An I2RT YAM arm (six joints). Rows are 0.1 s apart.
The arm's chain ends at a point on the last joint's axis. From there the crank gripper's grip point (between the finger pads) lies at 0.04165 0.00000 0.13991 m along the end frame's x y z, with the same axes.
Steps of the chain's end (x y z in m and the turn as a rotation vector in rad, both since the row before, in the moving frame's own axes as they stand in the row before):
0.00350 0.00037 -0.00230 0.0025 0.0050 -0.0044
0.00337 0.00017 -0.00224 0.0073 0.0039 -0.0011
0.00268 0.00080 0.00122 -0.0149 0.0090 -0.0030
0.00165 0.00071 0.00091 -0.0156 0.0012 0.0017
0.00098 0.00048 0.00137 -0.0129 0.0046 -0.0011
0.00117 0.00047 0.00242 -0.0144 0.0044 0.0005
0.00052 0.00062 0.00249 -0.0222 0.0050 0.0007
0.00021 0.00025 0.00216 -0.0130 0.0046 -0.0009
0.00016 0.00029 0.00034 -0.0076 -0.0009 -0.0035
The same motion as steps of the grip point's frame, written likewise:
0.00420 -0.00016 -0.00251 0.0025 0.0050 -0.0044
0.00391 -0.00090 -0.00241 0.0073 0.0039 -0.0011
0.00394 0.00275 0.00082 -0.0149 0.0090 -0.0030
0.00182 0.00296 0.00084 -0.0156 0.0012 0.0017
0.00162 0.00224 0.00117 -0.0129 0.0046 -0.0011
0.00178 0.00250 0.00222 -0.0144 0.0044 0.0005
0.00122 0.00375 0.00225 -0.0222 0.0050 0.0007
0.00085 0.00203 0.00196 -0.0130 0.0046 -0.0009
0.00004 0.00121 0.00037 -0.0076 -0.0009 -0.0035

